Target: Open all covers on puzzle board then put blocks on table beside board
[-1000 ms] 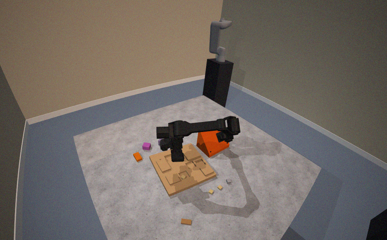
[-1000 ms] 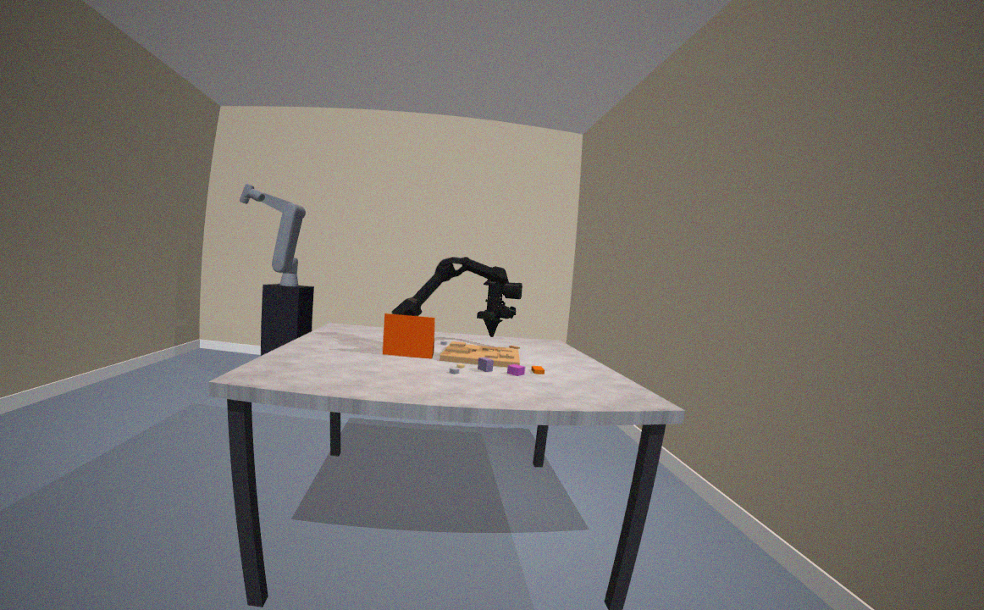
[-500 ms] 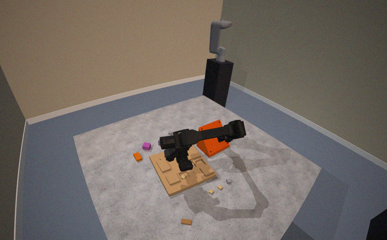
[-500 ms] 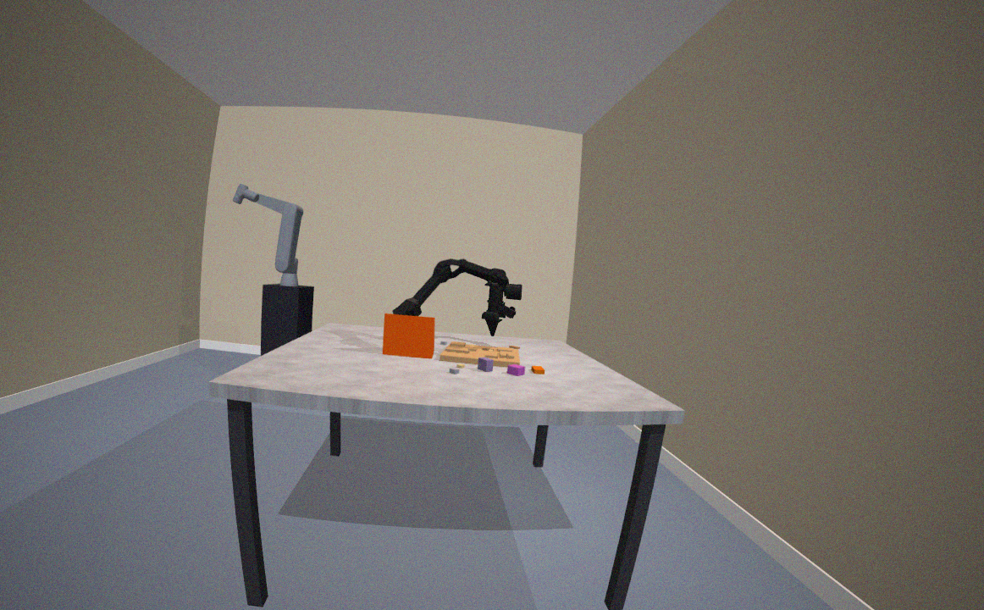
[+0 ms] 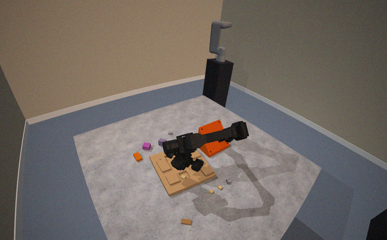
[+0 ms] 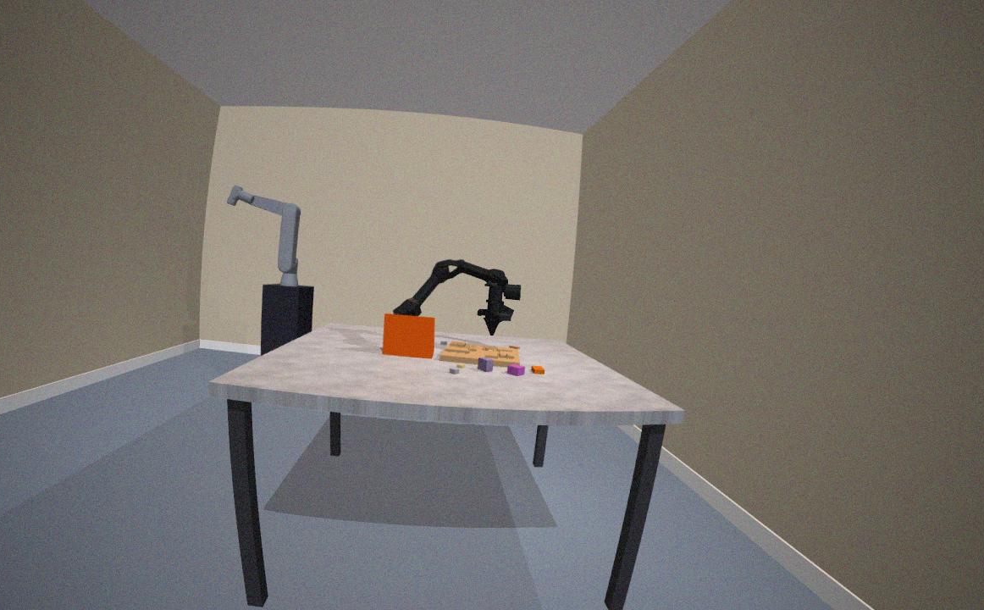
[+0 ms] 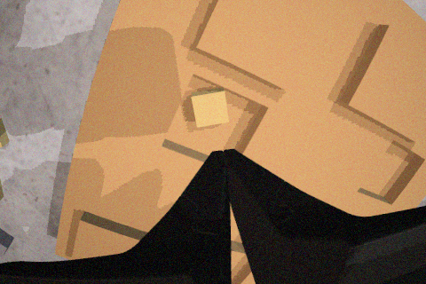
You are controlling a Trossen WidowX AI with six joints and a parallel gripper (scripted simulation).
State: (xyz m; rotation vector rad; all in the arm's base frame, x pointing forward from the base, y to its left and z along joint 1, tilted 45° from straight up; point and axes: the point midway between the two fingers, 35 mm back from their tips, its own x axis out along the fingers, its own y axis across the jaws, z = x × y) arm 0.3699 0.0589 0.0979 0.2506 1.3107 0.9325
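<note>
Right now the tan puzzle board is 3 cm behind my gripper tip, 5 cm to the right of it and 6 cm below it. Also, from my gripper tip: magenta block (7 cm ahead, 33 cm to the right, 7 cm below); purple block (3 cm behind, 30 cm to the right, 6 cm below); orange block (16 cm ahead, 27 cm to the right, 7 cm below).
</note>
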